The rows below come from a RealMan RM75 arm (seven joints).
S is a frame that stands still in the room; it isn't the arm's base.
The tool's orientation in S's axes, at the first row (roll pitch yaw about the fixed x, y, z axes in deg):
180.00 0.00 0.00
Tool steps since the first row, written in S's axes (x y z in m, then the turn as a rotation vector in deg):
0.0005 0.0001 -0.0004 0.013 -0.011 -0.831
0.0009 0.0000 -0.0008 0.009 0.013 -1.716
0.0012 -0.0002 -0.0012 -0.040 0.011 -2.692
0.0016 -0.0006 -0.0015 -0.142 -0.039 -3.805
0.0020 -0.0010 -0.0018 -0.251 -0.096 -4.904
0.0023 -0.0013 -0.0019 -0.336 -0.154 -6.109
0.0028 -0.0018 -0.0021 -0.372 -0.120 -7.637
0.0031 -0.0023 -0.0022 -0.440 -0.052 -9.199
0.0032 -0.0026 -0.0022 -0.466 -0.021 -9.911
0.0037 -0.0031 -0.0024 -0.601 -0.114 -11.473
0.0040 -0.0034 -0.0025 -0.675 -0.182 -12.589
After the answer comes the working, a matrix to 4 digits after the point.
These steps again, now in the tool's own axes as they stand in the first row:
0.0005 -0.0001 0.0004 0.013 0.011 0.831
0.0009 0.0000 0.0008 0.009 -0.013 1.716
0.0012 0.0002 0.0012 -0.040 -0.011 2.692
0.0016 0.0006 0.0015 -0.142 0.039 3.805
0.0020 0.0010 0.0018 -0.251 0.096 4.904
0.0023 0.0013 0.0019 -0.336 0.154 6.109
0.0028 0.0018 0.0021 -0.372 0.120 7.637
0.0031 0.0023 0.0022 -0.440 0.052 9.199
0.0032 0.0026 0.0022 -0.466 0.021 9.911
0.0037 0.0031 0.0024 -0.601 0.114 11.473
0.0040 0.0034 0.0025 -0.675 0.182 12.589

The tool's axes in the first row as the columns of a matrix, in S's axes (rounded; the answer above uses it unrounded):
1.0000 0.0000 0.0000
0.0000 -1.0000 0.0000
0.0000 0.0000 -1.0000

